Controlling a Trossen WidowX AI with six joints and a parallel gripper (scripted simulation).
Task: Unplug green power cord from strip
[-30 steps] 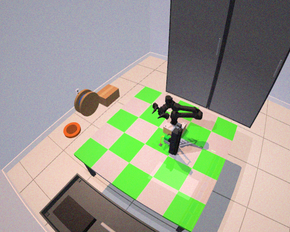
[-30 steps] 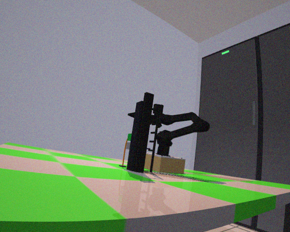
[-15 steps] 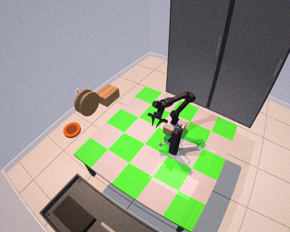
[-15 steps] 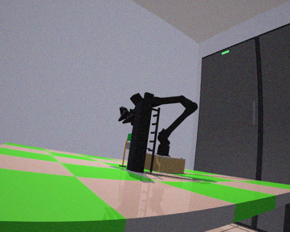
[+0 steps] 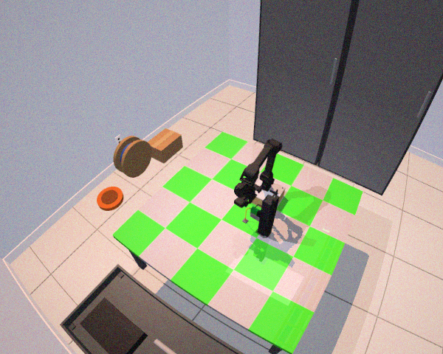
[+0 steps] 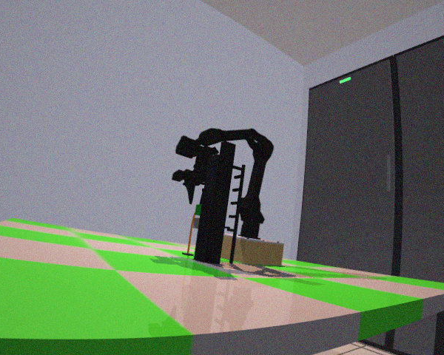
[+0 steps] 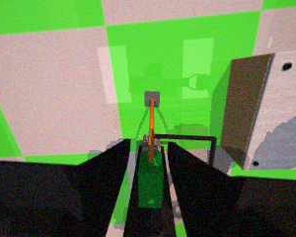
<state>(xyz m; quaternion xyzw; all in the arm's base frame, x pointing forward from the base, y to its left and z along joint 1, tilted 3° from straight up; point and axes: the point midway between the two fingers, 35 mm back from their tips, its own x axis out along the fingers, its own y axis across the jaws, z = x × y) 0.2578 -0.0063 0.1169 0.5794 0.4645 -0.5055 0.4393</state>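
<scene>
My gripper tip is now 70 mm to the right of the green plug and 10 mm above it.
</scene>
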